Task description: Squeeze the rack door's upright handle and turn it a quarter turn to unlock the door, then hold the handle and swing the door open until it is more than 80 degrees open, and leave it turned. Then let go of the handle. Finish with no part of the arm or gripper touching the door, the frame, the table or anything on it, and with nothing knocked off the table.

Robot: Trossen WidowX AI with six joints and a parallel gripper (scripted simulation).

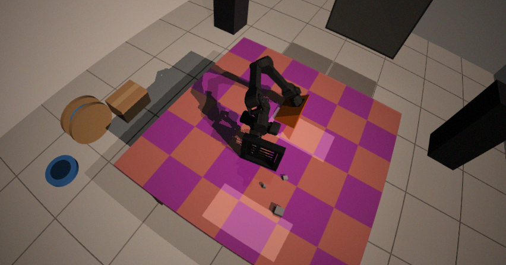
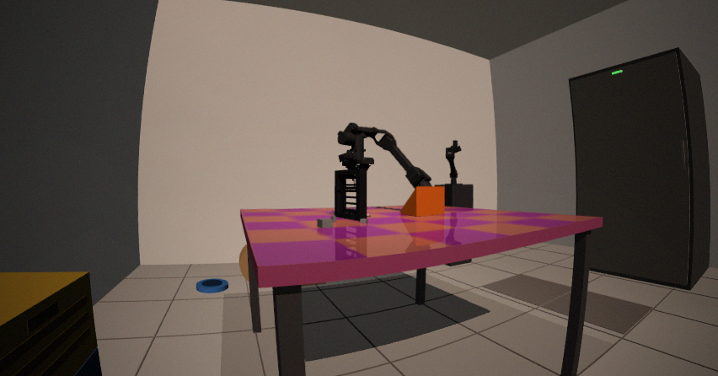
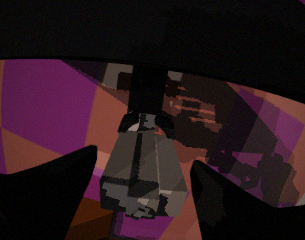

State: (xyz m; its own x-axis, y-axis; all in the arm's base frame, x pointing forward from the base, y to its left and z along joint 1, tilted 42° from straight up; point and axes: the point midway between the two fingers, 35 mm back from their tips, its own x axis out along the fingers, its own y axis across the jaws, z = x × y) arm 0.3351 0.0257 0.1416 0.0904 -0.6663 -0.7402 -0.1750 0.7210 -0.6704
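Now: the light-grey handle 30 mm below my gripper tip and 10 mm behind it.
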